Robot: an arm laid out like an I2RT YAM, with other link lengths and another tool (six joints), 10 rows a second.
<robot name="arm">
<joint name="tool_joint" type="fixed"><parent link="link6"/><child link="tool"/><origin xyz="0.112 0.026 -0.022" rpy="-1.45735 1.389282 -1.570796"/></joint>
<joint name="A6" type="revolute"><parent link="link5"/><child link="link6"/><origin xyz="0.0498 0 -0.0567" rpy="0 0 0"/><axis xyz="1 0 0"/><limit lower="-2.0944" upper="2.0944"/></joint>
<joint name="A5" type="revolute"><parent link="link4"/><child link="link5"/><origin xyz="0.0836 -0.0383 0.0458" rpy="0 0 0"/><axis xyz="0 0 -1"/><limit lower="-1.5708" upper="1.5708"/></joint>
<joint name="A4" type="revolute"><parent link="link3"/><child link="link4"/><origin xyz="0.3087 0.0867 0.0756" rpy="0 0 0"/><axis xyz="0 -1 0"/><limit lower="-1.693" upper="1.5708"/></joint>
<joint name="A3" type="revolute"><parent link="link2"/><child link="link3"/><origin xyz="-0.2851 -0.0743 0" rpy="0 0 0"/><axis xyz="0 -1 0"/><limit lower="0" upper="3.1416"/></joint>
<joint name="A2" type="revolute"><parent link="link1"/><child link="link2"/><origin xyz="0.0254 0.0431 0.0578" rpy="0 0 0"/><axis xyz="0 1 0"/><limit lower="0" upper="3.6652"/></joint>
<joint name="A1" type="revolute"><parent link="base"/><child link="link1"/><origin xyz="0 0 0.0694" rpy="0 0 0"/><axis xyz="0 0 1"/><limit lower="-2.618" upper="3.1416"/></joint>
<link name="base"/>
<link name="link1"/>
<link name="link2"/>
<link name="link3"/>
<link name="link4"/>
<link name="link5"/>
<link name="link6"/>
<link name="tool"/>
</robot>
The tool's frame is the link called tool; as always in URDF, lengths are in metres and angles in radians.
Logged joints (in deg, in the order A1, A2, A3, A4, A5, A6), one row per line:
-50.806, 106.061, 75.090, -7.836, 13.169, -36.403
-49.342, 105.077, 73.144, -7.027, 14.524, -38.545
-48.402, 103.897, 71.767, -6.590, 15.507, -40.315
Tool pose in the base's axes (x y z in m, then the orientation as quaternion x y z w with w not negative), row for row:
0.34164, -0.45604, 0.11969, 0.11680, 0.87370, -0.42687, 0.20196
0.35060, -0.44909, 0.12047, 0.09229, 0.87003, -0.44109, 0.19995
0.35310, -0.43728, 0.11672, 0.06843, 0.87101, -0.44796, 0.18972
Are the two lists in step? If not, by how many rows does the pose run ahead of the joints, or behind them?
The pose runs 1 row behind the joints: the pose in row i belongs to the joints in row i - 1.
